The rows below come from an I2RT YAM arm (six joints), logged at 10 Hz.
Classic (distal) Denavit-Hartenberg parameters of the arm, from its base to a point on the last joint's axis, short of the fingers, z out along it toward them. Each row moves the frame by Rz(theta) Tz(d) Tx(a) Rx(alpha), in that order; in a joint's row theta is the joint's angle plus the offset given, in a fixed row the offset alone. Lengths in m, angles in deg.
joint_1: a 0.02, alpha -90, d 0.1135, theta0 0
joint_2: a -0.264, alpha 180, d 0, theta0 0
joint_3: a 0.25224, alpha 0, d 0, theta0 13.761
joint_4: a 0.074, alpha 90, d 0, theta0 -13.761
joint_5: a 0, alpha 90, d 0, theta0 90
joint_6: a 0, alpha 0, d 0.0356, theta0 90
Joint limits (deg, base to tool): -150..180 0..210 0..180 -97..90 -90..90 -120..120
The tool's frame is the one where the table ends.
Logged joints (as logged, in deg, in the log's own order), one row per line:
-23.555 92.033 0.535 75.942 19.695 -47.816
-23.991 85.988 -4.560 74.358 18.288 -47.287
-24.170 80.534 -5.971 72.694 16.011 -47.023
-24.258 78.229 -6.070 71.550 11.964 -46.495
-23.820 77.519 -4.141 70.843 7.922 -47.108
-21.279 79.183 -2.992 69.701 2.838 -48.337
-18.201 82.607 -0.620 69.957 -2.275 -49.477
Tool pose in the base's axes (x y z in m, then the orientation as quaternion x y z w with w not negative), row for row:
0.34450 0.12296 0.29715 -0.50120 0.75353 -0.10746 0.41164
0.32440 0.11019 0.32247 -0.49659 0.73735 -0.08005 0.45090
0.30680 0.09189 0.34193 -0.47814 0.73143 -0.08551 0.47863
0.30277 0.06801 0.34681 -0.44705 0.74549 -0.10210 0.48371
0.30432 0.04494 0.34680 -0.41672 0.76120 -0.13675 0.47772
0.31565 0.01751 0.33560 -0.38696 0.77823 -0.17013 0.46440
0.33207 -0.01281 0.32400 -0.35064 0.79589 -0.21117 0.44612
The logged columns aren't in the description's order. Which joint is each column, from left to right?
Columns, left to right: joint_4, joint_2, joint_5, joint_3, joint_1, joint_6.
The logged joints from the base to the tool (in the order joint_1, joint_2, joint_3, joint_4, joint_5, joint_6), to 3 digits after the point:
19.695 92.033 75.942 -23.555 0.535 -47.816
18.288 85.988 74.358 -23.991 -4.560 -47.287
16.011 80.534 72.694 -24.170 -5.971 -47.023
11.964 78.229 71.550 -24.258 -6.070 -46.495
7.922 77.519 70.843 -23.820 -4.141 -47.108
2.838 79.183 69.701 -21.279 -2.992 -48.337
-2.275 82.607 69.957 -18.201 -0.620 -49.477

